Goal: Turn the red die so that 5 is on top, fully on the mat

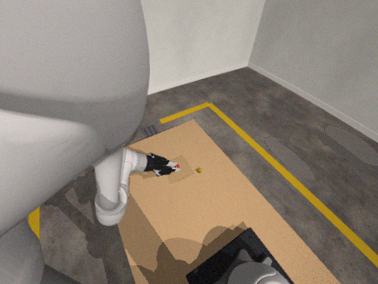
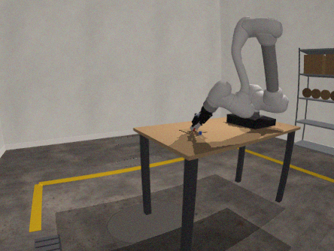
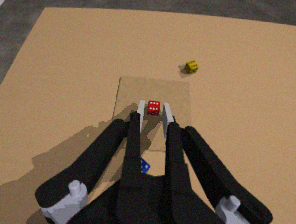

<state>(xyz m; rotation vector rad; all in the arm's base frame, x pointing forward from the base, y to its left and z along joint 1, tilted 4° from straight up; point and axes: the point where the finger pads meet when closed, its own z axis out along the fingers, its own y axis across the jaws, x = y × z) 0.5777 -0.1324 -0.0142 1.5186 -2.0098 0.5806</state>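
The red die lies 20 mm to the right of my hand, 20 mm below it and 10 mm behind it. Round my hand: tan mat: 40 mm below, 20 mm to the right, 10 mm behind; yellow die: 110 mm to the right, 100 mm behind, 30 mm below; blue die: 70 mm to the left, 30 mm below, 30 mm ahead.
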